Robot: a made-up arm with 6 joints. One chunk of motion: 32 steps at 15 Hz.
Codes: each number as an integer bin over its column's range. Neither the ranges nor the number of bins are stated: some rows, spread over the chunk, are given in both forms.
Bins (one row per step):
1: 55 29 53 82 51 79
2: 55 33 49 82 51 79
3: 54 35 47 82 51 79
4: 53 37 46 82 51 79
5: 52 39 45 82 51 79
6: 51 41 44 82 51 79
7: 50 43 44 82 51 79
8: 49 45 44 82 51 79
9: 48 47 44 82 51 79
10: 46 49 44 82 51 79
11: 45 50 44 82 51 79
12: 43 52 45 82 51 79
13: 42 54 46 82 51 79
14: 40 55 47 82 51 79
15: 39 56 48 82 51 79
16: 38 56 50 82 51 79
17: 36 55 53 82 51 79
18: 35 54 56 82 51 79
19: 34 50 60 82 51 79
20: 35 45 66 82 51 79
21: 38 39 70 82 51 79
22: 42 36 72 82 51 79
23: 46 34 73 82 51 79
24: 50 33 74 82 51 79
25: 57 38 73 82 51 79
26: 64 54 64 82 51 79
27: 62 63 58 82 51 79
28: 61 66 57 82 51 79
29: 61 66 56 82 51 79
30: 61 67 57 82 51 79
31: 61 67 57 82 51 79
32: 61 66 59 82 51 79
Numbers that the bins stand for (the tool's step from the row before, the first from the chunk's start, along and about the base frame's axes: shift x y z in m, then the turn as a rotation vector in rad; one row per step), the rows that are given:
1: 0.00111 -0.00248 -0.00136 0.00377 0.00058 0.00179
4: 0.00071 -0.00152 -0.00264 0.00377 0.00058 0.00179
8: -0.00010 -0.00055 -0.00300 0.00377 0.00058 0.00179
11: -0.00091 0.00006 -0.00300 0.00377 0.00058 0.00179
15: -0.00212 0.00079 -0.00227 0.00377 0.00058 0.00179
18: -0.00293 0.00055 -0.00082 0.00377 0.00058 0.00179
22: -0.00152 -0.00164 0.00209 0.00377 0.00058 0.00179
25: 0.00152 -0.00139 0.00227 0.00377 0.00058 0.00179
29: 0.00232 0.00200 -0.00082 0.00377 0.00058 0.00179
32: 0.00232 0.00200 -0.00027 0.00377 0.00058 0.00179
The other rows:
2: 0.00111 -0.00200 -0.00209 0.00377 0.00058 0.00179
3: 0.00091 -0.00176 -0.00245 0.00377 0.00058 0.00179
5: 0.00051 -0.00127 -0.00282 0.00377 0.00058 0.00179
6: 0.00030 -0.00103 -0.00300 0.00377 0.00058 0.00179
7: 0.00010 -0.00079 -0.00300 0.00377 0.00058 0.00179
9: -0.00030 -0.00030 -0.00300 0.00377 0.00058 0.00179
10: -0.00071 -0.00006 -0.00300 0.00377 0.00058 0.00179
12: -0.00131 0.00030 -0.00282 0.00377 0.00058 0.00179
13: -0.00152 0.00055 -0.00264 0.00377 0.00058 0.00179
14: -0.00192 0.00067 -0.00245 0.00377 0.00058 0.00179
16: -0.00232 0.00079 -0.00191 0.00377 0.00058 0.00179
17: -0.00273 0.00067 -0.00136 0.00377 0.00058 0.00179
19: -0.00313 0.00006 -0.00009 0.00377 0.00058 0.00179
20: -0.00293 -0.00055 0.00100 0.00377 0.00058 0.00179
21: -0.00232 -0.00127 0.00173 0.00377 0.00058 0.00179
23: -0.00071 -0.00188 0.00227 0.00377 0.00058 0.00179
24: 0.00010 -0.00200 0.00245 0.00377 0.00058 0.00179
26: 0.00293 0.00055 0.00064 0.00377 0.00058 0.00179
27: 0.00253 0.00164 -0.00045 0.00377 0.00058 0.00179
28: 0.00232 0.00200 -0.00064 0.00377 0.00058 0.00179
30: 0.00232 0.00212 -0.00064 0.00377 0.00058 0.00179
31: 0.00232 0.00212 -0.00064 0.00377 0.00058 0.00179

